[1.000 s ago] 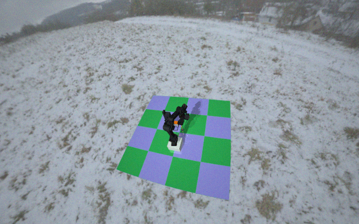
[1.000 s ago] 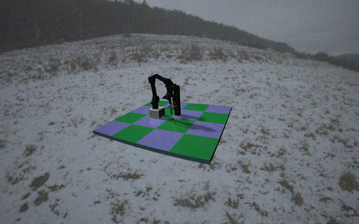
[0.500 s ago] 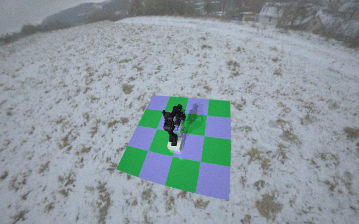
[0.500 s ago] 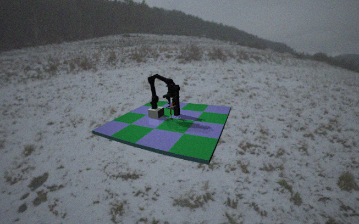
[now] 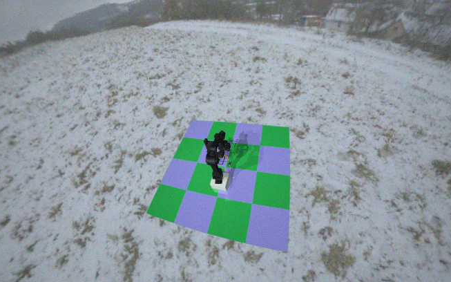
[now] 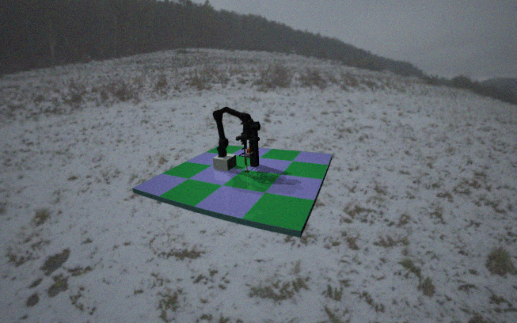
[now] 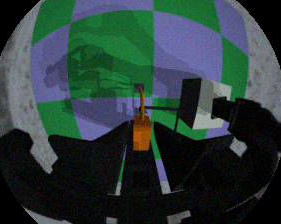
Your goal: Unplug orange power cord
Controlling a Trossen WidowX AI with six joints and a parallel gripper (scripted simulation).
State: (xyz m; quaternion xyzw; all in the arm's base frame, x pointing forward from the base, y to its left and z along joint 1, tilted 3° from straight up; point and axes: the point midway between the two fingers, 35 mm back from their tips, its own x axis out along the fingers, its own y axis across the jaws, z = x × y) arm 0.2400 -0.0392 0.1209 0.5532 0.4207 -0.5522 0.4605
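Now: the orange plug 4 cm to the left of my gripper tip and 1 cm below it.
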